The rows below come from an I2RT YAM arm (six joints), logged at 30 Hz.
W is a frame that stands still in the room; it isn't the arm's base.
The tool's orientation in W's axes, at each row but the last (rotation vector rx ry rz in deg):
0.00 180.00 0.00
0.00 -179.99 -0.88
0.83 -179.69 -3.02
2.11 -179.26 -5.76
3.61 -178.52 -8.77
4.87 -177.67 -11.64
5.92 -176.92 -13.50
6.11 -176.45 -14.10
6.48 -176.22 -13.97
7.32 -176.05 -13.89
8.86 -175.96 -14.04
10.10 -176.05 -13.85
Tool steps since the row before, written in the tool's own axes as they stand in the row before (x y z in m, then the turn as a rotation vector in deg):
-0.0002 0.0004 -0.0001 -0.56 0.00 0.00
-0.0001 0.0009 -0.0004 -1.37 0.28 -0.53
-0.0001 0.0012 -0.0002 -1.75 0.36 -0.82
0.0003 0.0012 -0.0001 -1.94 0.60 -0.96
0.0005 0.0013 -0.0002 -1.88 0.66 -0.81
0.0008 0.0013 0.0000 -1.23 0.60 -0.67
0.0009 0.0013 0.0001 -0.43 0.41 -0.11
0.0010 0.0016 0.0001 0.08 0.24 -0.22
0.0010 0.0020 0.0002 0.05 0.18 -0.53
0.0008 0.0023 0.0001 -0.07 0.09 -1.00
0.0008 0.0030 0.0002 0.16 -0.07 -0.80
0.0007 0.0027 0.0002 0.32 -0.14 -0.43
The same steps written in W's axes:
0.0002 0.0004 0.0001 0.56 0.00 0.00
0.0001 0.0009 0.0004 1.37 0.27 0.53
0.0001 0.0012 0.0002 1.75 0.35 0.82
-0.0003 0.0012 0.0002 1.94 0.58 0.98
-0.0005 0.0013 0.0003 1.87 0.66 0.83
-0.0009 0.0012 0.0002 1.22 0.58 0.71
-0.0010 0.0012 0.0001 0.41 0.42 0.16
-0.0011 0.0015 0.0002 -0.08 0.20 0.26
-0.0011 0.0019 0.0002 -0.03 0.09 0.55
-0.0010 0.0022 0.0003 0.13 -0.06 1.00
-0.0011 0.0029 0.0003 -0.10 -0.21 0.79
-0.0010 0.0026 0.0003 -0.28 -0.24 0.42

